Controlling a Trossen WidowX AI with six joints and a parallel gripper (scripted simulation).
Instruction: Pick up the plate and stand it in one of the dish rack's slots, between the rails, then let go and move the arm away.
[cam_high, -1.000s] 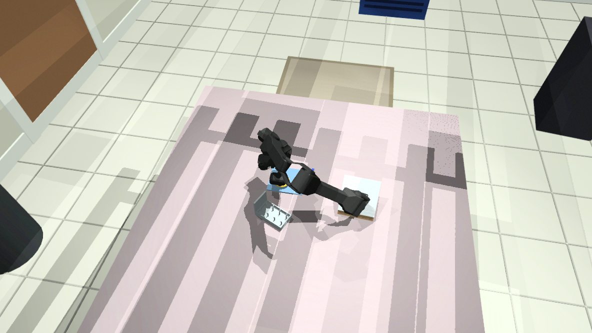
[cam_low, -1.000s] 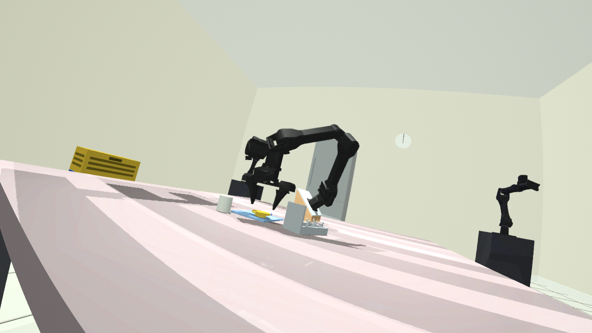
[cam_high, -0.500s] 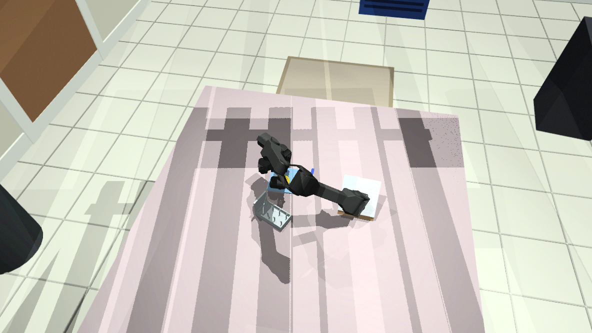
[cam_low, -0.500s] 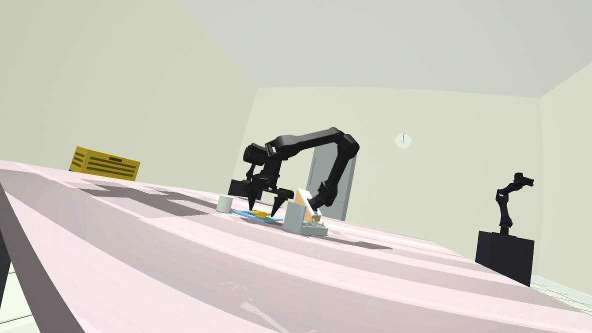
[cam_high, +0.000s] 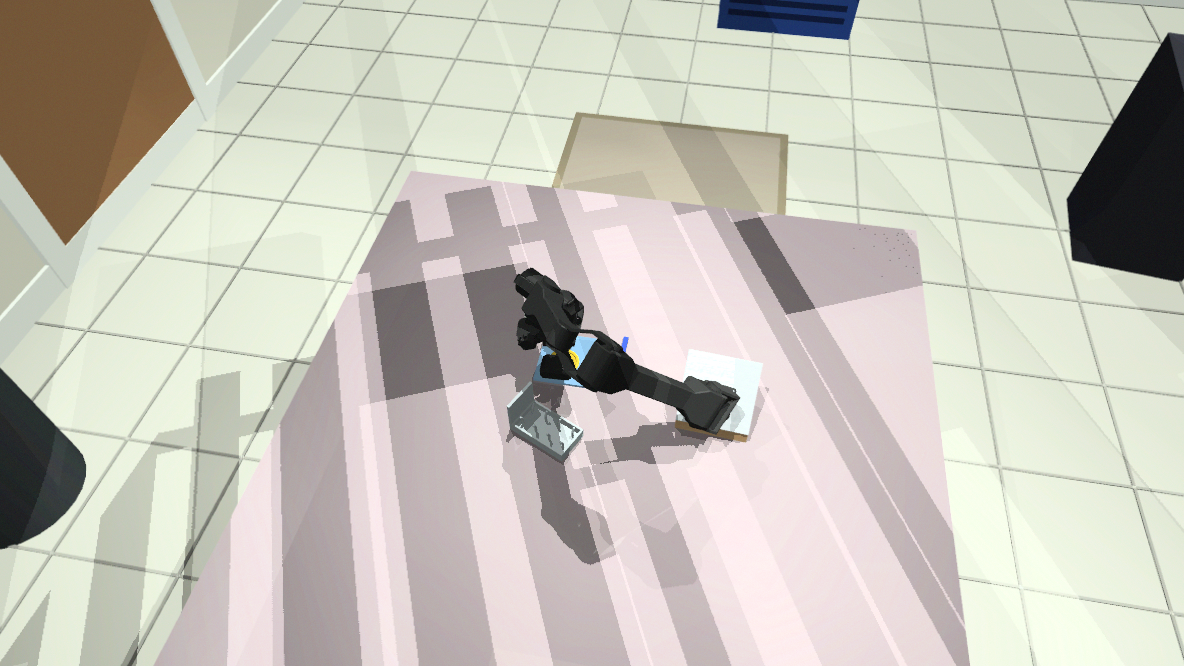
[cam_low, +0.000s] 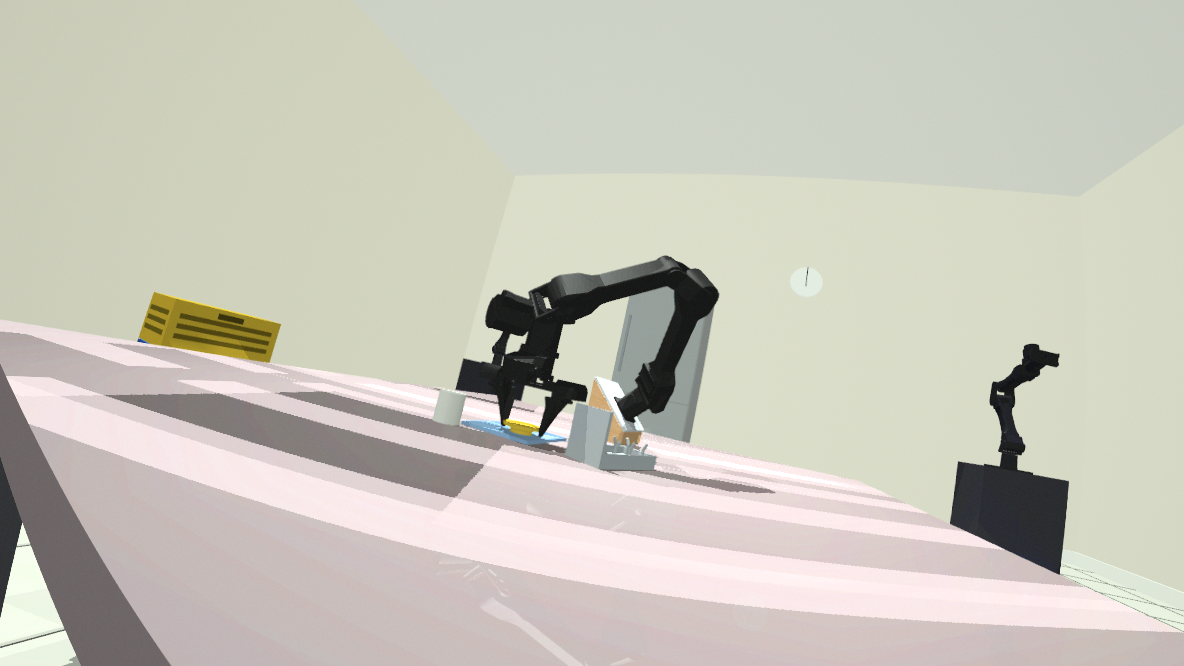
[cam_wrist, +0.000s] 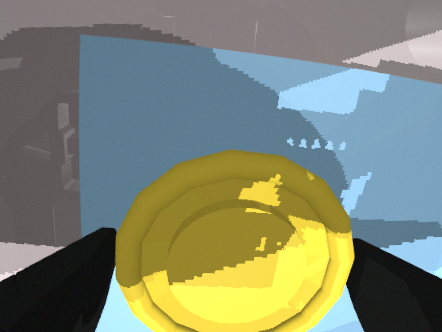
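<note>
The grey dish rack is 160 mm to the left of my gripper tip, 20 mm behind it and 20 mm above it. Also, from my gripper tip: yellow plate (10 mm above); white cup (100 mm ahead, 80 mm to the right, 20 mm above).
</note>
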